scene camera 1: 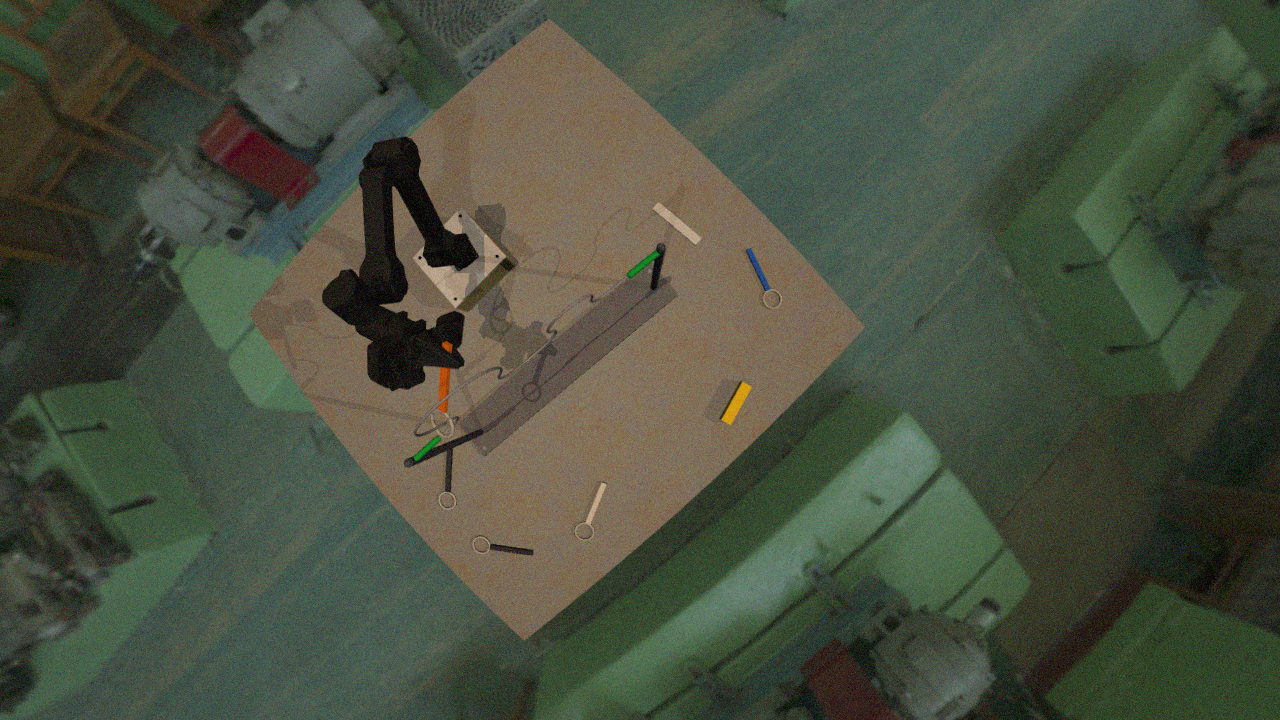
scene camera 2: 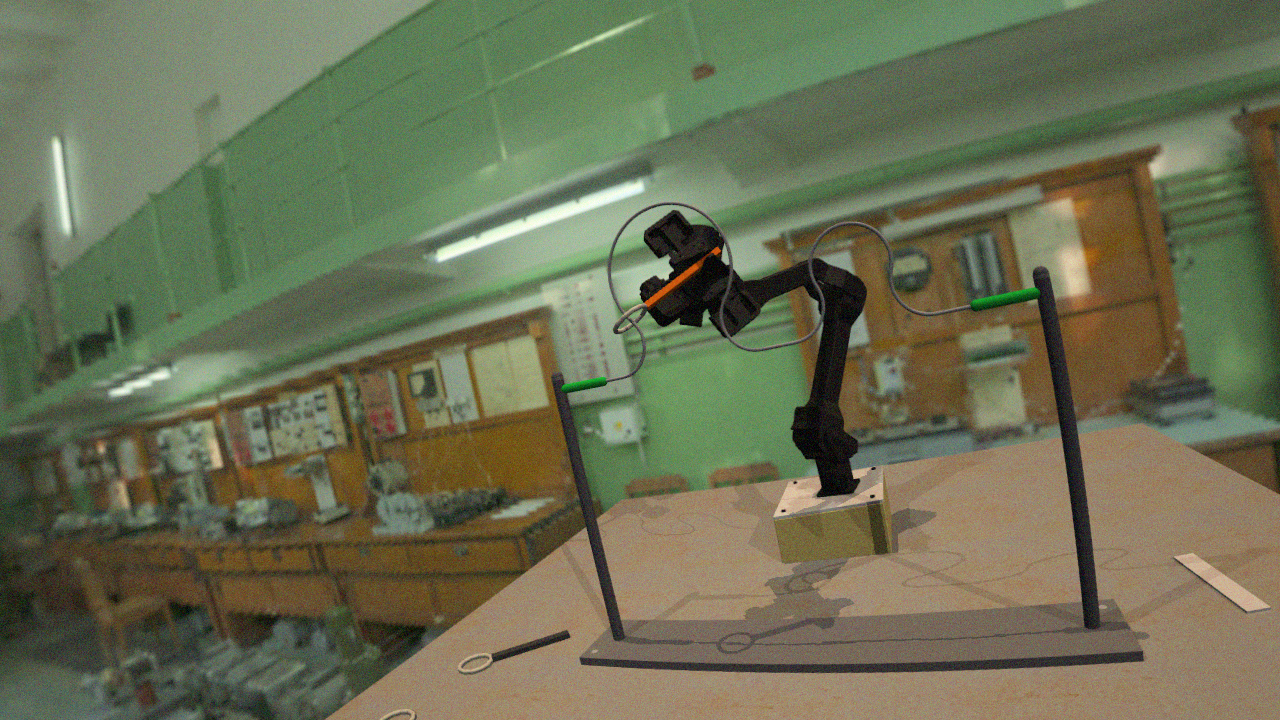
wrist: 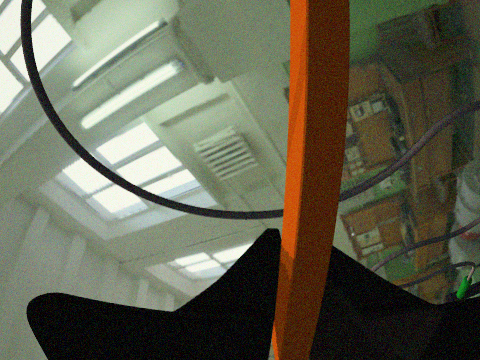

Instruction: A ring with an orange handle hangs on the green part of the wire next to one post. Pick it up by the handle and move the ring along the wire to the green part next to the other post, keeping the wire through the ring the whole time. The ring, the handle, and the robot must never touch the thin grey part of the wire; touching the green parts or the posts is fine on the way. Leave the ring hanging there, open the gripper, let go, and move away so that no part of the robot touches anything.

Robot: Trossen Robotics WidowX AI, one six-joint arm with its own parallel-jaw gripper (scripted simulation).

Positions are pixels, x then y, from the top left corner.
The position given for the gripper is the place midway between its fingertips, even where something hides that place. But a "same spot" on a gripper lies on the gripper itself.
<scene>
gripper: scene camera 1; scene camera 2; wrist 285, 241
same spot on gripper: (scene camera 1: 423, 349) = (scene camera 2: 695, 253)
</scene>
